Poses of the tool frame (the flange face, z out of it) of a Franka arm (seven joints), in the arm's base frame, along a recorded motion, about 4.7 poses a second.
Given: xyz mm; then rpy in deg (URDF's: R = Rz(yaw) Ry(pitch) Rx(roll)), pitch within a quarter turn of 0, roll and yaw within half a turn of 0.
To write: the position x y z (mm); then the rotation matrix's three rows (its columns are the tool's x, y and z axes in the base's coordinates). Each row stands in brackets. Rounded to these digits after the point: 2 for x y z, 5 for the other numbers.
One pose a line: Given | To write
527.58, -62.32, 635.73, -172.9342, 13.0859, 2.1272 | [527.58, -62.32, 635.73], [[0.97336, 0.00900, -0.22910], [0.03615, -0.99276, 0.11458], [-0.22641, -0.11981, -0.96663]]
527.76, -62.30, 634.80, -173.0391, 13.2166, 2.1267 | [527.76, -62.30, 634.80], [[0.97284, 0.00915, -0.23129], [0.03613, -0.99297, 0.11269], [-0.22863, -0.11798, -0.96634]]
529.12, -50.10, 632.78, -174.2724, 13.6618, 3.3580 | [529.12, -50.10, 632.78], [[0.97004, 0.03475, -0.24045], [0.05692, -0.99468, 0.08586], [-0.23619, -0.09698, -0.96686]]
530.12, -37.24, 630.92, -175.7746, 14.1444, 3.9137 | [530.12, -37.24, 630.92], [[0.96742, 0.05011, -0.24816], [0.06618, -0.99619, 0.05687], [-0.24437, -0.07145, -0.96705]]
